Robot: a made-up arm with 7 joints.
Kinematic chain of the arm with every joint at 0, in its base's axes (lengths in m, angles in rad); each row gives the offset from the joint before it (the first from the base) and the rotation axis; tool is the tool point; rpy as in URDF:
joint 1: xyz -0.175 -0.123 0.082 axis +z
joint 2: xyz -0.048 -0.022 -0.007 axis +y
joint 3: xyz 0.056 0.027 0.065 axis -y
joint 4: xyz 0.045 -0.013 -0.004 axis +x
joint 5: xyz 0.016 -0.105 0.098 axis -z
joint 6: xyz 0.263 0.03 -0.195 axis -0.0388 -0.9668 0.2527
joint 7: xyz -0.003 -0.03 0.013 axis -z
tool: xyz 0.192 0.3 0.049 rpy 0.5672 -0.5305 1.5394
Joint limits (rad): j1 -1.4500..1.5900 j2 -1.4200..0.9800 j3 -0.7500..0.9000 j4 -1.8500..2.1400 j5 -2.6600..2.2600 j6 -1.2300..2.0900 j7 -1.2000..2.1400
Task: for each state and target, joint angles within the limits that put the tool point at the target. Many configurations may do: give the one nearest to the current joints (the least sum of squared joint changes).
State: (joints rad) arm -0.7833 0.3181 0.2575 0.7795 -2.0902 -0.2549 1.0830
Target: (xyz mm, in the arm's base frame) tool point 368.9 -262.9 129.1
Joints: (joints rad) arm -1.1185 0.6004 0.0424 0.7502 -1.5042 -0.3510 1.3873
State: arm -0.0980 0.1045 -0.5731 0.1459 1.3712 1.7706 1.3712
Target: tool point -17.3 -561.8 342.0
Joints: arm -0.0864 0.0067 -0.4962 -0.0247 1.3634 1.3566 1.4323
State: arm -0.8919 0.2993 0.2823 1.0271 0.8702 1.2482 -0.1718
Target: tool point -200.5 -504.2 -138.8
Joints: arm -1.3157 0.4695 -0.0465 1.0652 1.0386 1.5013 0.1720
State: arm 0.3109 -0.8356 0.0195 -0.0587 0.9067 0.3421 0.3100
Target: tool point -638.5 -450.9 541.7
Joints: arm 0.0032 -1.3853 0.4968 -0.3465 1.0390 0.5977 0.4308
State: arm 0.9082 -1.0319 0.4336 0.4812 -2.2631 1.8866 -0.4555
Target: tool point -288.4 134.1 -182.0
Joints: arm 0.9715 -0.8848 0.3836 0.8029 -2.2782 2.0900 -1.1094
